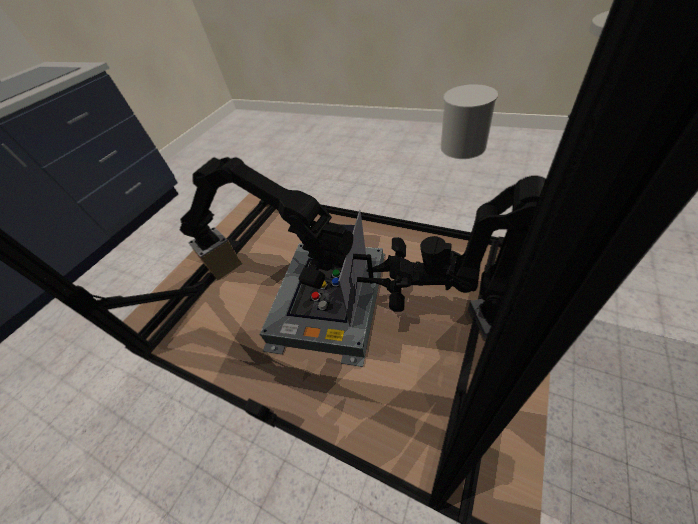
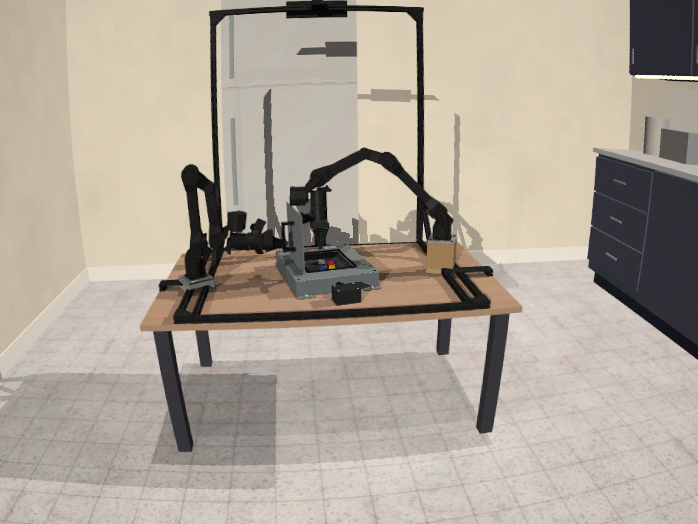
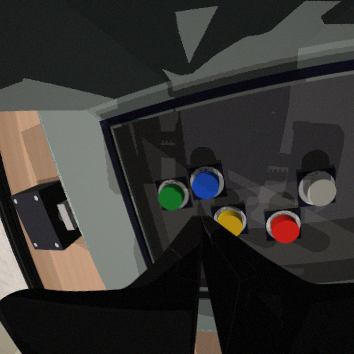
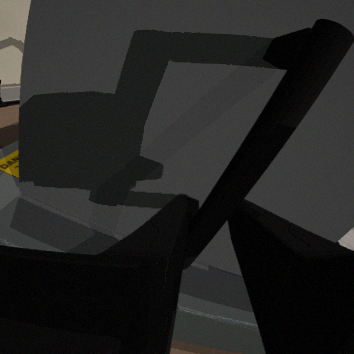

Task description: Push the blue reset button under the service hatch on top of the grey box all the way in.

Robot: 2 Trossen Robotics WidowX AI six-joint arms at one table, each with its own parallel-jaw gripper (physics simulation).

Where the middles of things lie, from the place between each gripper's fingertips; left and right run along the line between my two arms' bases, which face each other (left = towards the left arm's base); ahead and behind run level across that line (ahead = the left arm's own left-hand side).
Scene:
The service hatch [image 2: 294, 219] is 20 mm behind my left hand, 90 mm to the right of it and 40 mm above it. Also, from my left hand: white button [image 3: 319, 190] (80 mm behind, 10 mm to the left, 80 mm below).
Now: right hand 2 cm to the right of the service hatch and 1 cm below it. Also, from my right hand: white button (13 cm to the left, 10 cm below, 6 cm behind).

